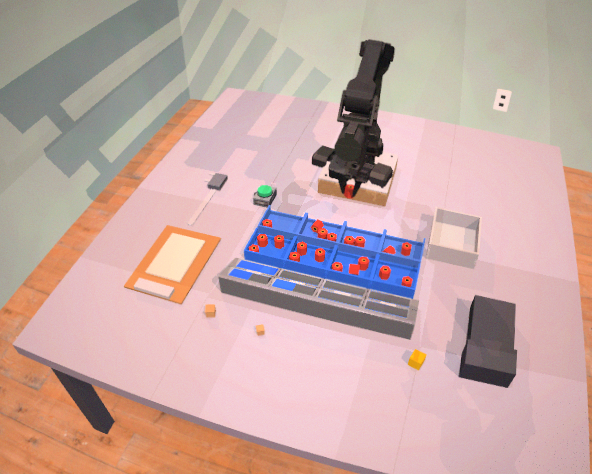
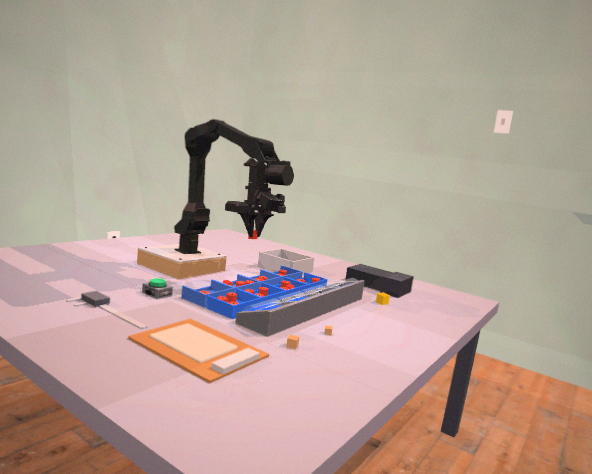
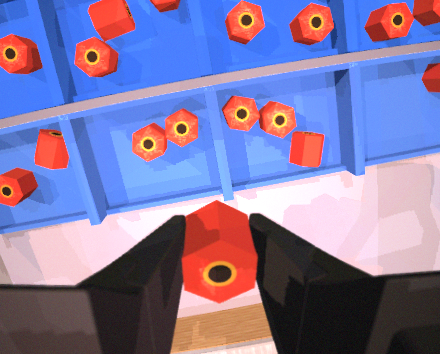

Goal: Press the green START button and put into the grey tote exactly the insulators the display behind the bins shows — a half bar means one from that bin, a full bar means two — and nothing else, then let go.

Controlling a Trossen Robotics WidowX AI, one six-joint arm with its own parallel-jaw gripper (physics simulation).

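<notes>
My gripper (image 1: 349, 189) (image 2: 254, 234) (image 3: 217, 225) is shut on a red hexagonal insulator (image 1: 349, 192) (image 2: 254, 235) (image 3: 220, 260), held in the air between the robot base and the blue bins (image 1: 285, 222) (image 2: 220, 306) (image 3: 216, 145). The bins form two rows of four with red insulators in them. The display (image 1: 315, 309) (image 2: 310, 310) shows, in its leftmost column, a full blue upper bar and a half lower bar; its second column has a half lower bar. The other bars are dark. The green START button (image 1: 264, 191) (image 2: 158, 283) is left of the bins. The grey tote (image 1: 454, 256) (image 2: 272, 261) is right; no insulator shows inside.
The arm's base block (image 1: 370, 196) (image 2: 190, 267) stands behind the bins. A black block (image 1: 492, 320) (image 2: 380, 281), a yellow cube (image 1: 417, 359) (image 2: 382, 298), two small orange cubes, an orange board (image 1: 155, 245) (image 2: 200, 372) and a grey device (image 1: 217, 181) (image 2: 95, 298) lie around the bins.
</notes>
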